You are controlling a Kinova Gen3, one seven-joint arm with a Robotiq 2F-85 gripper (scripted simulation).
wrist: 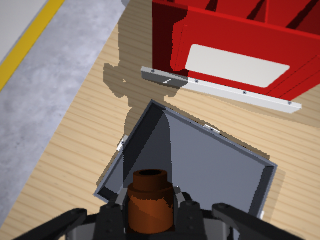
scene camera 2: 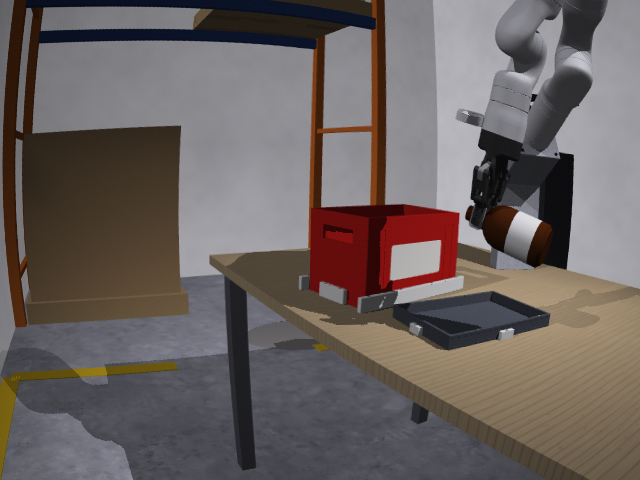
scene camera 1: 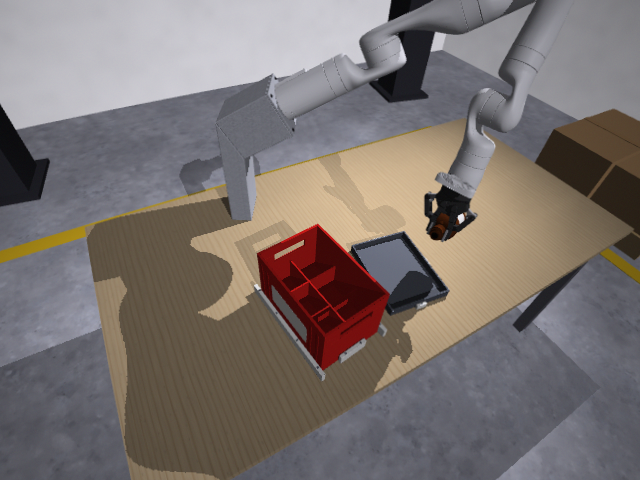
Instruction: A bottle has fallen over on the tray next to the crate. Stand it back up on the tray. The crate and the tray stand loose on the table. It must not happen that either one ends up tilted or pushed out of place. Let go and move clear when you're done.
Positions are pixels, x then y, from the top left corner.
Labels:
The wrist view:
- my gripper: 150, 198
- red crate: 253, 56
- dark grey tray: 212, 169
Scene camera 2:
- my gripper: 478, 227
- dark grey tray: 454, 315
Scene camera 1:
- my gripper: 435, 237
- red crate: 320, 290
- dark grey tray: 394, 261

